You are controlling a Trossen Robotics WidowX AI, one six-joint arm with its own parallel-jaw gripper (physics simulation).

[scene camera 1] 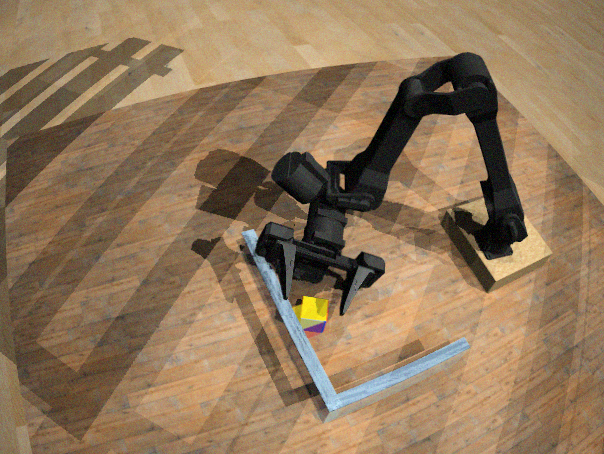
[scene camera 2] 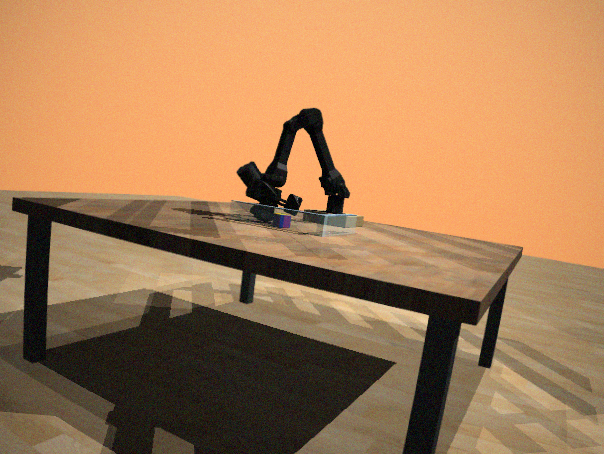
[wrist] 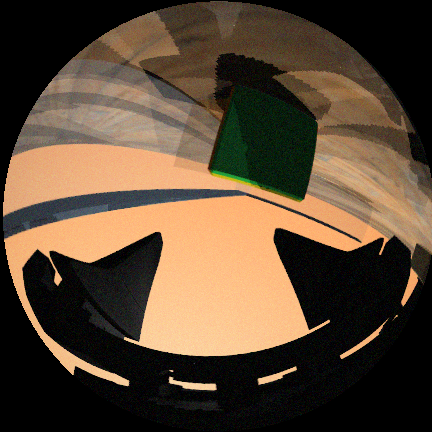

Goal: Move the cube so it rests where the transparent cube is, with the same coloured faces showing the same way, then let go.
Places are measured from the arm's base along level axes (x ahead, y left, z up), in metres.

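Where they show: gripper, fingertip midpoint: (scene camera 1: 314, 307) (scene camera 2: 287, 201) (wrist: 218, 236); arm's base at its link origin: (scene camera 1: 493, 243) (scene camera 2: 334, 213).
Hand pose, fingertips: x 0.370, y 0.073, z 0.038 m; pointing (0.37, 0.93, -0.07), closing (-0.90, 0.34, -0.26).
Things, the pixels of their centre, and the offset from my fingertips. Level surfaces: height alone.
- solid cube at the middle of its body: (wrist: 258, 145) (scene camera 1: 313, 314) dx -0.011, dy -0.020, dz -0.059 m
- transparent cube at the middle of its body: (wrist: 232, 143) (scene camera 1: 304, 321) dx +0.004, dy -0.011, dz -0.059 m
- table at its surface level: dz -0.079 m
The solid cube (scene camera 1: 314, 308) (scene camera 2: 282, 221) (wrist: 272, 142) shows a yellow top, with purple and blue on its front in the scene views and a green face in the wrist view. It looks to be on or close to the table. The transparent cube (scene camera 1: 297, 312) (wrist: 192, 137) shows faintly beside it and overlaps it in view; most of its faces are hard to make out. My gripper (scene camera 1: 314, 306) (wrist: 218, 236) is open and empty, its fingers wide apart. In the wrist view the solid cube is beyond the fingertips, turned relative to them. The exact gap is hard to tell.
A low pale-blue L-shaped wall (scene camera 1: 300, 333) runs close along the left of the cubes, with its other leg (scene camera 1: 400, 372) at the front. The arm stands on a wooden block (scene camera 1: 522, 255) at the right. Shadow stripes cross the table (scene camera 2: 400, 260).
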